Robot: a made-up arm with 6 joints. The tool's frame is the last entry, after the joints. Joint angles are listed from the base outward. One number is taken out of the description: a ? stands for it. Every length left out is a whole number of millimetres.
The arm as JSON. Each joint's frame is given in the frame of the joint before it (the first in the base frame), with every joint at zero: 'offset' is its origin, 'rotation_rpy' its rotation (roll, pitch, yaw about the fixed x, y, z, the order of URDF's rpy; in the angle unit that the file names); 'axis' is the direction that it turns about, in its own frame. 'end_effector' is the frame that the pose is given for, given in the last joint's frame.
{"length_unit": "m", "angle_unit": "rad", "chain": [
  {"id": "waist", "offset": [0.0, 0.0, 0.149], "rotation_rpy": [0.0, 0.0, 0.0], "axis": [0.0, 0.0, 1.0]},
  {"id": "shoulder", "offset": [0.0, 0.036, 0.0], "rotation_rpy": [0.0, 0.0, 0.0], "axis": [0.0, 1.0, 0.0]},
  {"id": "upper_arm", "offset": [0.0, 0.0, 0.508], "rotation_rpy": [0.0, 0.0, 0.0], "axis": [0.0, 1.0, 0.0]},
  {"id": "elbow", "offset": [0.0, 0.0, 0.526], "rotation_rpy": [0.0, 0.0, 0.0], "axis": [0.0, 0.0, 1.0]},
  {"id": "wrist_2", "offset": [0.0, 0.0, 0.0], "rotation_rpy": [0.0, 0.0, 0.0], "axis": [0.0, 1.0, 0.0]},
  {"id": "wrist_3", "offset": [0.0, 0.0, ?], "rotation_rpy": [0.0, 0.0, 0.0], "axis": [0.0, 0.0, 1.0]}
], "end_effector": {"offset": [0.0, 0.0, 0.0], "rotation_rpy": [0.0, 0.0, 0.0]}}
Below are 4 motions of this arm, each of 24 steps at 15 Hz.
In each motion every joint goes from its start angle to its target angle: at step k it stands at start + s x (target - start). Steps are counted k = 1, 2, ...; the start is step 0. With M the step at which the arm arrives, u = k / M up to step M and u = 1 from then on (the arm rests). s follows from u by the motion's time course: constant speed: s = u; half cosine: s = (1 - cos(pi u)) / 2; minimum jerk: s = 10 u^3 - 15 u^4 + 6 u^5.
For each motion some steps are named. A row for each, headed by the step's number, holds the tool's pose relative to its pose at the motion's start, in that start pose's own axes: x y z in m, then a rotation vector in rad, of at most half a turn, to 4 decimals.
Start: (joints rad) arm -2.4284 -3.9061 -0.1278 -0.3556 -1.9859 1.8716
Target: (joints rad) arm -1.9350 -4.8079 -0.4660 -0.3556 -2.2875 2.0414
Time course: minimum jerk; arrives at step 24
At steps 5, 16, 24:
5: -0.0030 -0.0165 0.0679 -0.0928 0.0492 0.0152
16: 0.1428 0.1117 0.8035 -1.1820 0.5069 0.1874
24: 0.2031 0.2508 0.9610 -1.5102 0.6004 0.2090

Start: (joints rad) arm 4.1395 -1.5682 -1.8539 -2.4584 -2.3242 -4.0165
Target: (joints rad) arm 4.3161 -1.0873 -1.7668 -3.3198 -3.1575 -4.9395
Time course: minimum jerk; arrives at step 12
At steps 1, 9, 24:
1: 0.0019 0.0001 0.0013 -0.0034 0.0063 0.0001
9: 0.2678 0.1189 0.1382 -1.0276 0.5696 0.2146
24: 0.2863 0.1378 0.1467 -1.1604 0.5481 0.2787

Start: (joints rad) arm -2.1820 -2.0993 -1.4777 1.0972 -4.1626 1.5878
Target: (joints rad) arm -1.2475 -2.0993 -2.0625 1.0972 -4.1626 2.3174
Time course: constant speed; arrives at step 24
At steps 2, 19, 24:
2: 0.0019 -0.0151 -0.0204 0.0042 -0.0907 0.0468
19: 0.0830 -0.1338 -0.1175 -0.0459 -0.8430 0.3350
24: 0.1127 -0.1701 -0.1198 -0.0833 -1.0522 0.3751

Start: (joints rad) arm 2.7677 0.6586 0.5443 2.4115 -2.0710 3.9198
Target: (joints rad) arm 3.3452 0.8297 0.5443 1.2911 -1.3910 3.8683
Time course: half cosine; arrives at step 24
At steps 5, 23, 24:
5: 0.0199 0.0258 -0.0200 0.0090 -0.1451 -0.0092
23: 0.3280 0.1709 -0.2747 -0.0293 -1.5103 -0.2215
24: 0.3302 0.1712 -0.2760 -0.0297 -1.5171 -0.2228

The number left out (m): 0.132
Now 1 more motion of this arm.
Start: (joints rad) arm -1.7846 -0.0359 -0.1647 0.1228 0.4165 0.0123
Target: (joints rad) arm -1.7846 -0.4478 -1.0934 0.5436 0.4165 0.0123
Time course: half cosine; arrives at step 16
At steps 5, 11, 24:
5: -0.2129 0.0368 -0.1028 -0.0871 -0.2927 0.0645
11: -0.5643 0.1153 -0.5548 -0.4030 -0.9995 0.1519
24: -0.6072 0.1362 -0.7758 -0.5630 -1.2682 0.1465

